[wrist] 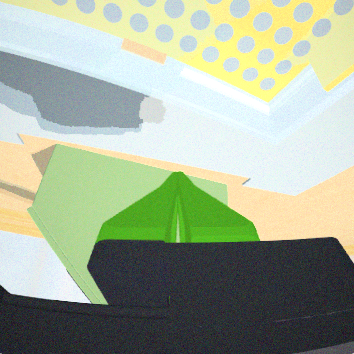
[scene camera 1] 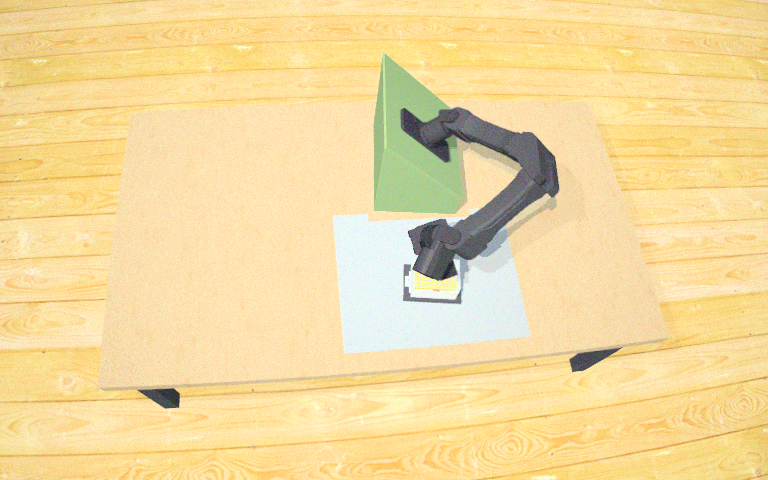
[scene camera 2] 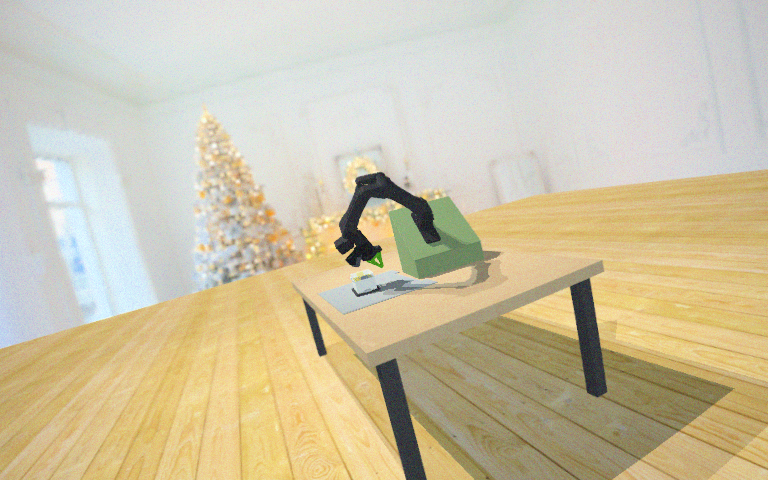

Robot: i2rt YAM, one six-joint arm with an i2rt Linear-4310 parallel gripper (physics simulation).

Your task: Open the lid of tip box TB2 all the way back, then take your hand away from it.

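Where they show: gripper, between the fingertips: (wrist: 177, 179) (scene camera 1: 420, 236) (scene camera 2: 382, 267); arm's base, origin of its link: (scene camera 1: 424, 136) (scene camera 2: 425, 227).
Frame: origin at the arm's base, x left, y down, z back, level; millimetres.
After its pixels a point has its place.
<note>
The tip box (scene camera 1: 434, 286) @(x 33, y 117, z -384 mm) (scene camera 2: 365, 282) @(x 103, y 148, z -348 mm) is small and whitish, with a yellow rack (wrist: 262, 42) @(x 17, y 117, z -333 mm) full of round holes, and stands in a dark tray (scene camera 1: 407, 297) @(x -26, y 187, z -389 mm). A small orange patch (wrist: 144, 51) @(x 43, y 117, z -318 mm) marks its edge. Whitish, see-through walls surround the yellow; whether the lid is shut or tilted is hard to tell. No TB2 lettering is legible. My gripper (scene camera 2: 381, 265) @(x 3, y 124, z -240 mm) (wrist: 177, 179) @(x 3, y 124, z -240 mm) has its green fingers shut with nothing between them. In scene camera 2 the fingertips are above the box and to its right, apart from it. In scene camera 1 the wrist hides the fingers and the box's back part.
A pale blue mat (scene camera 1: 373, 316) @(x -115, y 195, z -443 mm) (scene camera 2: 344, 304) @(x 178, y 194, z -463 mm) (wrist: 295, 160) @(x -148, y 194, z -222 mm) lies under the box on the wooden table (scene camera 1: 226, 226) @(x -530, y 197, z -198 mm) (scene camera 2: 453, 300) @(x 543, y 197, z -147 mm). The green wedge-shaped stand (scene camera 1: 416, 183) @(x -18, y 44, z -123 mm) (scene camera 2: 447, 261) @(x 117, y 159, z 24 mm) (wrist: 95, 185) @(x 60, y 154, z -122 mm) carries the arm's base and rises behind the mat. The arm (scene camera 1: 498, 209) @(x 120, y -184, z -327 mm) (scene camera 2: 353, 212) @(x 151, y -150, z -333 mm) arches from it over the mat.
</note>
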